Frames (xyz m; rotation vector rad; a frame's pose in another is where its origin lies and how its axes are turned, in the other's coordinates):
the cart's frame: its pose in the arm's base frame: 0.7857 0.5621 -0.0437 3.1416 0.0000 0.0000
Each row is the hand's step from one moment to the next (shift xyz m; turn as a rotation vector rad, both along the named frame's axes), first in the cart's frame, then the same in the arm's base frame.
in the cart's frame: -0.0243 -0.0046 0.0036 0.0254 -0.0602 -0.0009
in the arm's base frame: -0.0243 0.0046 -0.0036 0.0254 0.0602 0.0009
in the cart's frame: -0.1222 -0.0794 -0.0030 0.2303 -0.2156 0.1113
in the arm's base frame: -0.1222 0.0794 0.0030 0.2303 0.2156 -0.1113
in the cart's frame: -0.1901 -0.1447 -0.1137 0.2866 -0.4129 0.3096
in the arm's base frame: -0.1901 0.1447 0.1137 0.2866 0.4129 -0.3096
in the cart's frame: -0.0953 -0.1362 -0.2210 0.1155 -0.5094 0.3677
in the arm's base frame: -0.0953 0.1362 0.2210 0.1155 0.5094 -0.3677
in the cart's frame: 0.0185 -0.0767 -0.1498 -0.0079 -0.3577 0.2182
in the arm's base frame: 0.0185 0.0767 0.1498 -0.0079 0.3577 -0.2182
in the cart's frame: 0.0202 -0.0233 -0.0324 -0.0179 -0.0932 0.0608
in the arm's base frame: 0.0202 0.0233 0.0324 -0.0179 0.0932 -0.0608
